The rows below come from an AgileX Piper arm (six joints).
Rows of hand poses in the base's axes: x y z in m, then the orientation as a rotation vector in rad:
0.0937, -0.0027, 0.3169, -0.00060, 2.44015, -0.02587
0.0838, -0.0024, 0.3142, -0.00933, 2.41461, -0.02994
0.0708, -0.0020, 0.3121, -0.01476, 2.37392, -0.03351
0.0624, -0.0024, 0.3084, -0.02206, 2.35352, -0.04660
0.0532, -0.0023, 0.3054, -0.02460, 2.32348, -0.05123
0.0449, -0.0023, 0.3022, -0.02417, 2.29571, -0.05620
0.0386, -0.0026, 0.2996, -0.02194, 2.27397, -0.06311
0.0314, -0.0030, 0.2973, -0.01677, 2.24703, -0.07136
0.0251, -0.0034, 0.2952, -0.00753, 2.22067, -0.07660
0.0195, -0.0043, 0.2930, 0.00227, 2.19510, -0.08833
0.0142, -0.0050, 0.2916, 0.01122, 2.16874, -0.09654
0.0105, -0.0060, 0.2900, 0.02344, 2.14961, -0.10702
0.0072, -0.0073, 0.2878, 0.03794, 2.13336, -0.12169
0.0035, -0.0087, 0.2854, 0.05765, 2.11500, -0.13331
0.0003, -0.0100, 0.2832, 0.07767, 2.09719, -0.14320
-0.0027, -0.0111, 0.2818, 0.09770, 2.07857, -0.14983
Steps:
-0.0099, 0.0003, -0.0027, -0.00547, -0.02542, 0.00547
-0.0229, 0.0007, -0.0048, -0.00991, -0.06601, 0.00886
-0.0313, 0.0003, -0.0085, -0.02173, -0.08615, 0.01091
-0.0405, 0.0004, -0.0115, -0.02623, -0.11608, 0.01184
-0.0488, 0.0004, -0.0147, -0.03020, -0.14377, 0.01045
-0.0551, 0.0001, -0.0173, -0.03509, -0.16541, 0.00709
-0.0623, -0.0003, -0.0196, -0.04030, -0.19224, 0.00116
-0.0686, -0.0007, -0.0217, -0.04216, -0.21858, -0.00711
-0.0742, -0.0016, -0.0239, -0.04881, -0.24392, -0.01772
-0.0795, -0.0023, -0.0253, -0.05310, -0.27009, -0.02681
-0.0832, -0.0033, -0.0269, -0.05810, -0.28890, -0.03917
-0.0865, -0.0046, -0.0291, -0.06568, -0.30459, -0.05456
-0.0902, -0.0060, -0.0315, -0.06951, -0.32232, -0.07326
-0.0934, -0.0073, -0.0337, -0.07191, -0.33941, -0.09184
-0.0964, -0.0084, -0.0351, -0.07180, -0.35731, -0.10965

